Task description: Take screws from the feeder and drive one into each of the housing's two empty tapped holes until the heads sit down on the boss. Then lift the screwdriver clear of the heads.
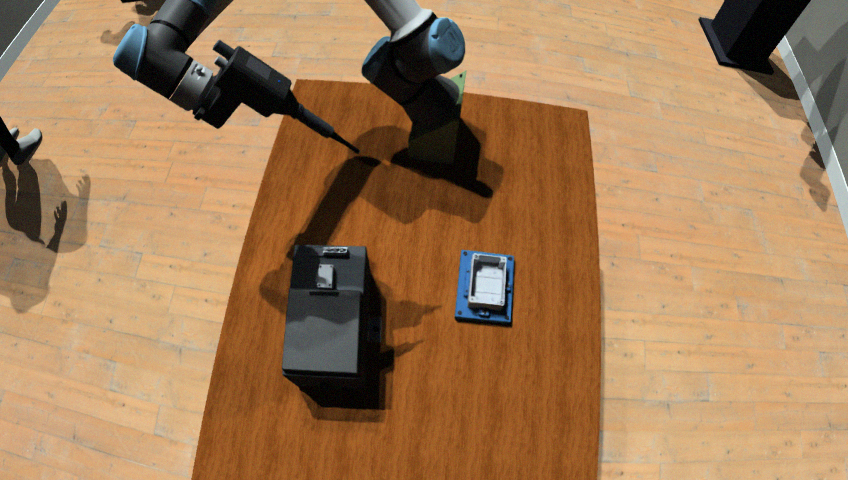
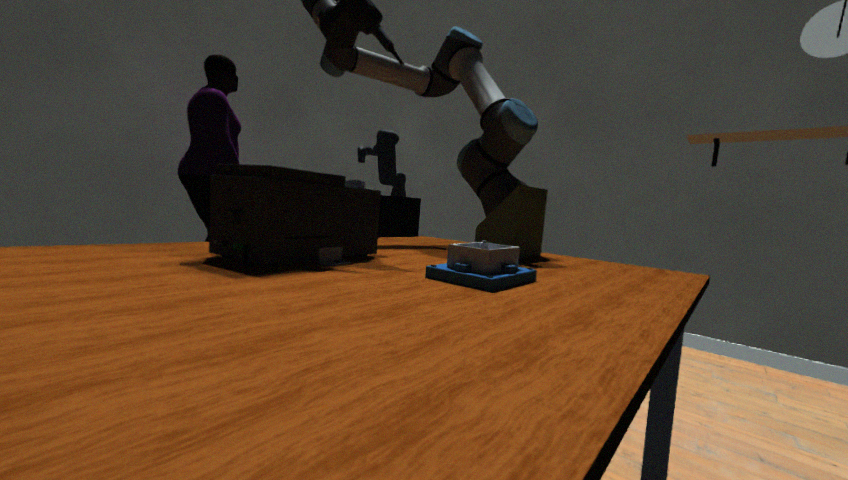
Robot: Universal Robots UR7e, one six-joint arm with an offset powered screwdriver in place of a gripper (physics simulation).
Note:
In view: a blue fixture plate (image 2: pixel 500 280) and a dark screw feeder (image 1: pixel 350 271).
The blue fixture plate is seen too in image 1 (image 1: pixel 472 314).

